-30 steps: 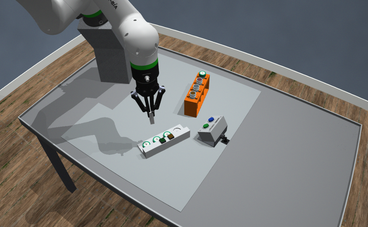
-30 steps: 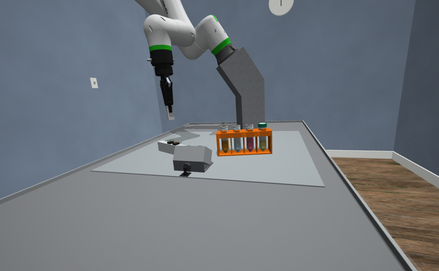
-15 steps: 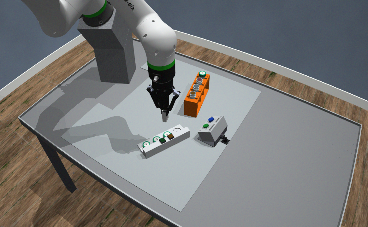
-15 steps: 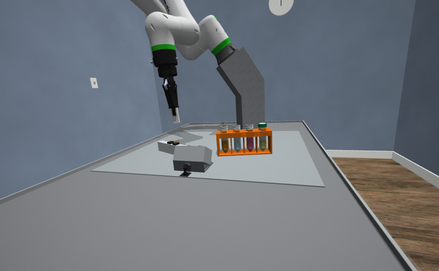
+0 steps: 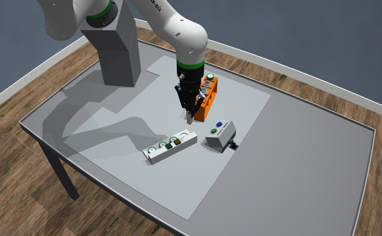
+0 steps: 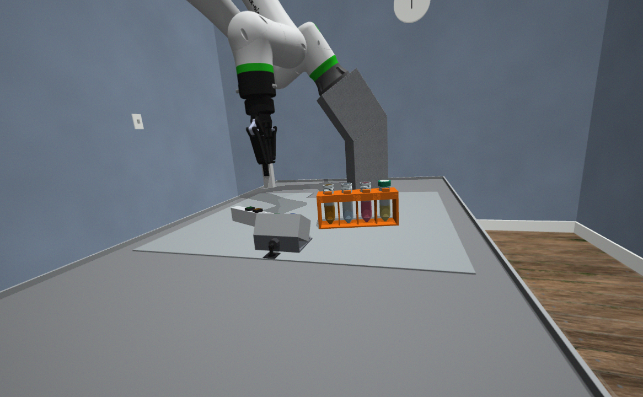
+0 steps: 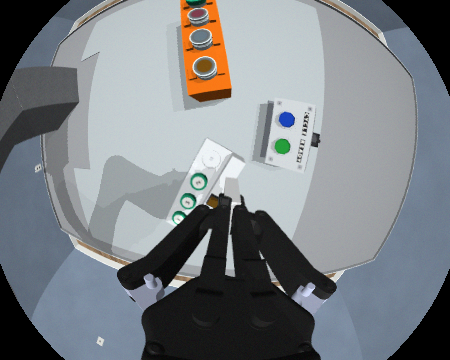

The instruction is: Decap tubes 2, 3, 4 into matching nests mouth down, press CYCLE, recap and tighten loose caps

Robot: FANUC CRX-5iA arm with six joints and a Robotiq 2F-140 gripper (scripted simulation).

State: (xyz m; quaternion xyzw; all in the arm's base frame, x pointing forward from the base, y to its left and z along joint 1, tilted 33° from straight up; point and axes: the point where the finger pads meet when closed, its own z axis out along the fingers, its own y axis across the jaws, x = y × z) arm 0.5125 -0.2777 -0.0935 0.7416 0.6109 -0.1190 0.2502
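The blue key lies 10 cm ahead of my hand, 8 cm to the left of it and 9 cm below it. From my hand the other things lie so: grey key box 11 cm ahead, 6 cm to the left, 10 cm below; tube 1 cm behind, 16 cm to the left, 11 cm below; green key 9 cm ahead, 4 cm to the left, 9 cm below.
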